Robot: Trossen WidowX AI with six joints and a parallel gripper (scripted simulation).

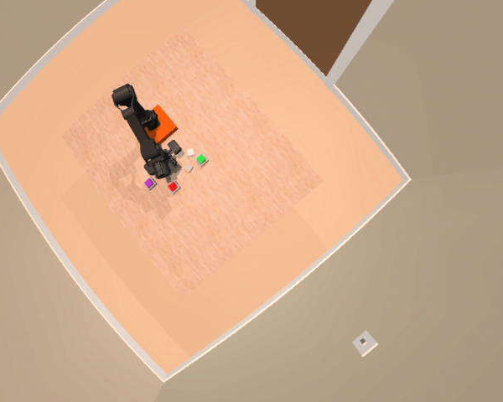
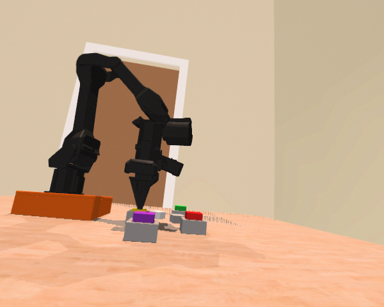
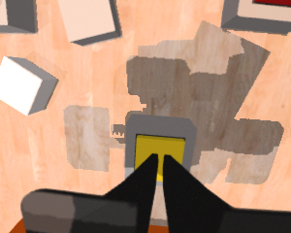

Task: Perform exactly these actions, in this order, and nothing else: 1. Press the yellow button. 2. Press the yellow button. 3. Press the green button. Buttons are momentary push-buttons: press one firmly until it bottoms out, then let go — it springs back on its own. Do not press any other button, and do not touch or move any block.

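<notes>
The yellow button is 10 mm below my gripper tip. Also, from my gripper tip: pale block 20 mm ahead, 120 mm to the left, 20 mm below; then small grey block 80 mm ahead, 70 mm to the left, 20 mm below; then red button 130 mm ahead, 40 mm to the right.
</notes>
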